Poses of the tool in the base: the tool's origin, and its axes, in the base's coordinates. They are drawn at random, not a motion.
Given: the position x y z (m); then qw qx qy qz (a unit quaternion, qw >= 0).
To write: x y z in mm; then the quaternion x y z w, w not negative. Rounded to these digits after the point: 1 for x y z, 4 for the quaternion.
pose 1, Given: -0.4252, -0.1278, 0.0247, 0.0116, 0.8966, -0.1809, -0.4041
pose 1, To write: -425.2, -127.8, 24.7, 0.8966, -0.1809, -0.4041, 0.0116
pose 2, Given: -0.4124, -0.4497, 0.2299, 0.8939, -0.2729, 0.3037, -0.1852
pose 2, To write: -412.4, -449.7, 229.9, -0.2729, 0.3037, -0.1852, 0.8939
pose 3, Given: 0.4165, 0.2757, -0.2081, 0.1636, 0.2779, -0.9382, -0.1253
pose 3, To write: 416.5, 275.7, -208.1, 0.2779, -0.9382, -0.1253, 0.1636
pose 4, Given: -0.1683, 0.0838, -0.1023, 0.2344, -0.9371, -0.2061, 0.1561
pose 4, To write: -168.3, 83.8, -102.3, -0.9371, -0.2061, 0.1561, 0.2344
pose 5, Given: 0.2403, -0.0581, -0.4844, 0.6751, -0.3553, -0.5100, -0.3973
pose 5, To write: 240.3, -58.1, -484.4, -0.3553, -0.5100, -0.3973, 0.6751
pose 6, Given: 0.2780, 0.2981, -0.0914, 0.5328, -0.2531, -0.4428, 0.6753
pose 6, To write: 278.0, 298.1, -91.4, -0.2531, -0.4428, 0.6753, 0.5328
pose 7, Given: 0.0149, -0.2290, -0.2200, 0.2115, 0.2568, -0.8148, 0.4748
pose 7, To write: 14.9, -229.0, -220.0, 0.2568, -0.8148, 0.4748, 0.2115
